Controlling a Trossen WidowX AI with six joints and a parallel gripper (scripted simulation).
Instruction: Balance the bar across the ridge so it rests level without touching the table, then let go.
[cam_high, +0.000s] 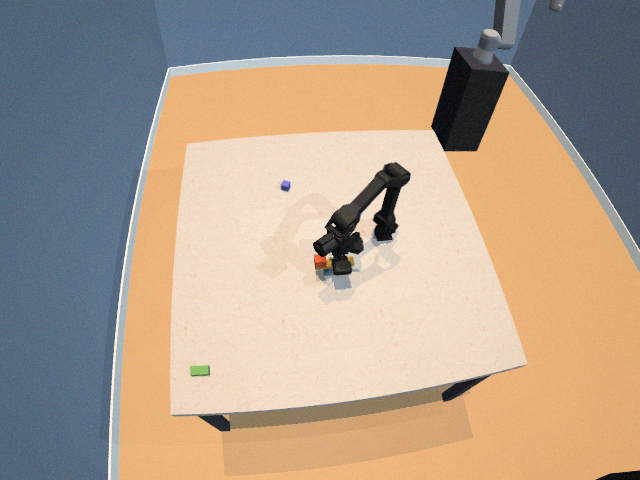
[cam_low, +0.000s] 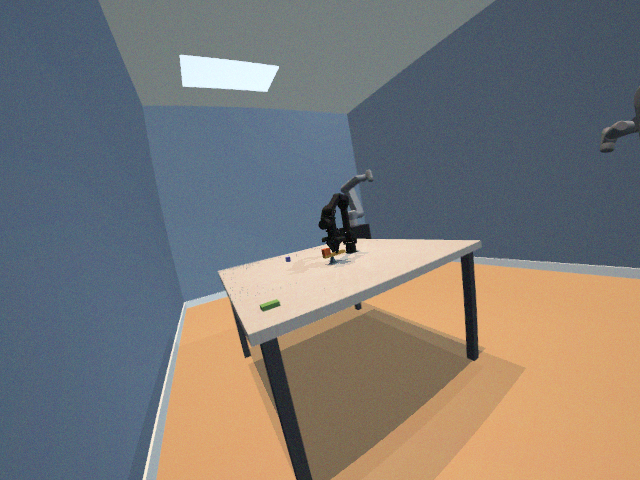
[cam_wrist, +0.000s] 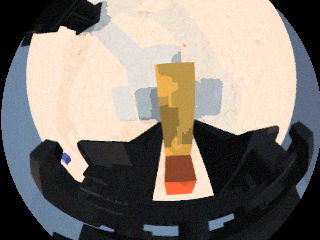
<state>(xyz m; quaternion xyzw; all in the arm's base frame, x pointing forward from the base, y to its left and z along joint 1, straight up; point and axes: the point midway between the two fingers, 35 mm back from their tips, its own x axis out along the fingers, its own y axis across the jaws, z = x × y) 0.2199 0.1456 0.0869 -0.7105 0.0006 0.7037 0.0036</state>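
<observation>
My gripper tip is now 40 mm short of the bar and 10 mm below it. Also, from my gripper tip: flat green block 520 mm ahead, 350 mm to the left, 40 mm below; then purple cube 430 mm to the right, 150 mm ahead, 40 mm below.
</observation>
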